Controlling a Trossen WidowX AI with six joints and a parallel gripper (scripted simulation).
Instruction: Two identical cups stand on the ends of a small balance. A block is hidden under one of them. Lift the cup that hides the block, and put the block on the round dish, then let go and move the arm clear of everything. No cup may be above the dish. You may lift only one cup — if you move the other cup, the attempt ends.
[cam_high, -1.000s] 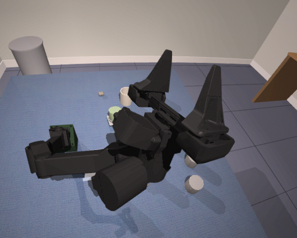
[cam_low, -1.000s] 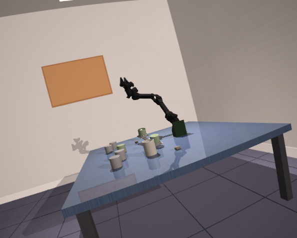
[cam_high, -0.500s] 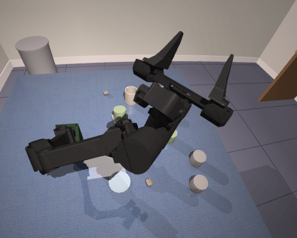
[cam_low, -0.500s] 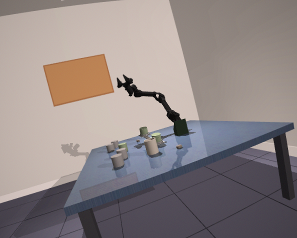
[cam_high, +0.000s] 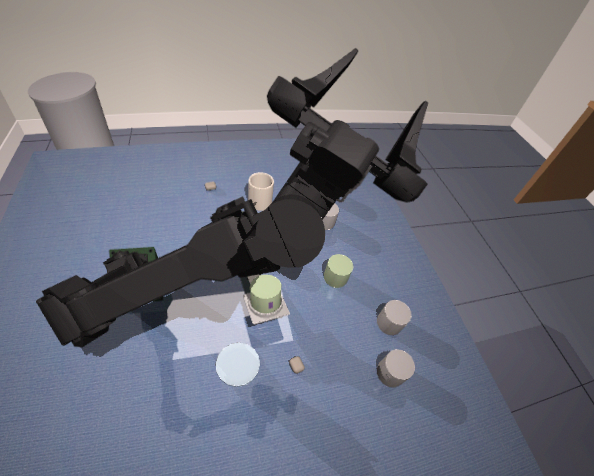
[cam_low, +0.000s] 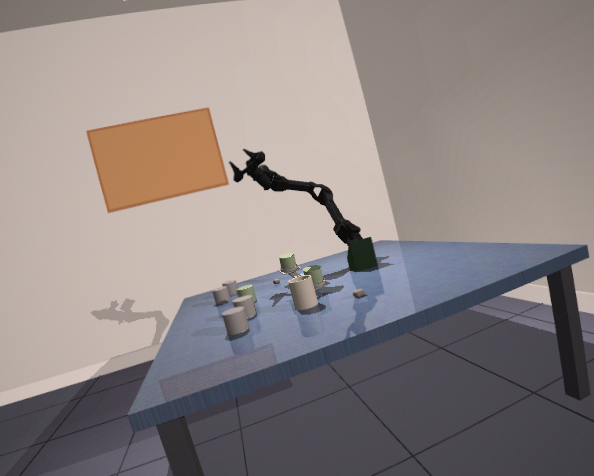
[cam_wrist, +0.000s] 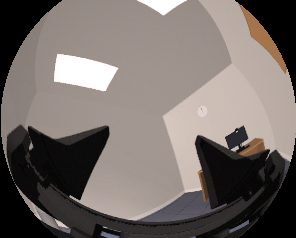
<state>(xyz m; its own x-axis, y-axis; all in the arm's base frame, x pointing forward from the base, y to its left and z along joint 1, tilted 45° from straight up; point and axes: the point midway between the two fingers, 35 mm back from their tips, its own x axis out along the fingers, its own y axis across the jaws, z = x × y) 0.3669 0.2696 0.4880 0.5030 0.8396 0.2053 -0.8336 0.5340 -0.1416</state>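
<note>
My gripper tip is 600 mm above the pale green block, 290 mm to the right of it and 160 mm past it. The rest, counted from my gripper tip: round pale blue dish (630 mm below, 170 mm behind, 80 mm to the right); small balance (610 mm below, 160 mm to the left, 130 mm behind); balance beam (600 mm below, 160 mm to the left, 130 mm behind).
</note>
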